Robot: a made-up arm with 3 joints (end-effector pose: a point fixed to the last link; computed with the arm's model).
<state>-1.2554 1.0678 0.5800</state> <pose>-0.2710 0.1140 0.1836 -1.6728 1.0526 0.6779</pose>
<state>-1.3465 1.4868 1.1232</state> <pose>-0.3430 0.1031 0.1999 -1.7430 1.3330 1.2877</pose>
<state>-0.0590 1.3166 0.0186</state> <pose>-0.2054 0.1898 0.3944 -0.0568 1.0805 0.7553</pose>
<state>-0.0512 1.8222 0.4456</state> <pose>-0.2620 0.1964 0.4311 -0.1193 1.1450 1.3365</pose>
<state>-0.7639 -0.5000 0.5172</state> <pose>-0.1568 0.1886 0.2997 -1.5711 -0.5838 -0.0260</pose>
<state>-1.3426 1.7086 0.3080</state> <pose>-0.2886 0.1125 0.1914 -1.1969 1.7933 0.4393</pose>
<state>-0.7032 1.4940 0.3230</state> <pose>-0.2605 0.1910 0.2814 -0.7731 1.3360 0.7922</pose>
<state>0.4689 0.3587 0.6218</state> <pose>-0.1660 0.1536 0.4809 -0.3039 0.0390 0.2994</pose>
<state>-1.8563 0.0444 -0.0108</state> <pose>-0.1895 0.0533 0.1722 -2.0866 0.0480 0.2856</pose>
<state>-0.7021 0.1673 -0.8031</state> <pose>-0.1385 0.1317 0.3511 -0.1830 0.3584 -0.0803</pose>
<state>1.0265 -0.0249 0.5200</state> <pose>-0.1319 0.0329 0.5344 0.2285 -0.0581 -0.1665</pose>
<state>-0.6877 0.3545 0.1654</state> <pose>-0.1795 0.1838 0.2946 -1.0381 0.3250 0.2758</pose>
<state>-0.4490 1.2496 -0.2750</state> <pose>-0.1963 0.1743 0.3160 -0.2360 1.2799 0.3636</pose>
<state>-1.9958 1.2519 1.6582</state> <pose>-0.3580 -0.0591 0.2049 2.1384 -1.1923 -1.3912</pose>
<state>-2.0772 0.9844 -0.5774</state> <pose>-0.1895 -0.0300 0.1988 -1.6302 0.9518 -0.5702</pose>
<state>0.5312 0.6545 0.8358</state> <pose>-0.2001 0.1625 0.4866 -0.3363 0.0274 0.5897</pose>
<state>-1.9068 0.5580 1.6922</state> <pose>-0.2753 -0.0907 0.1877 2.3614 -0.3211 -1.0913</pose>
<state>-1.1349 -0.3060 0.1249</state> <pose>-0.1737 0.1662 0.2557 -1.5244 -0.3501 0.1697</pose>
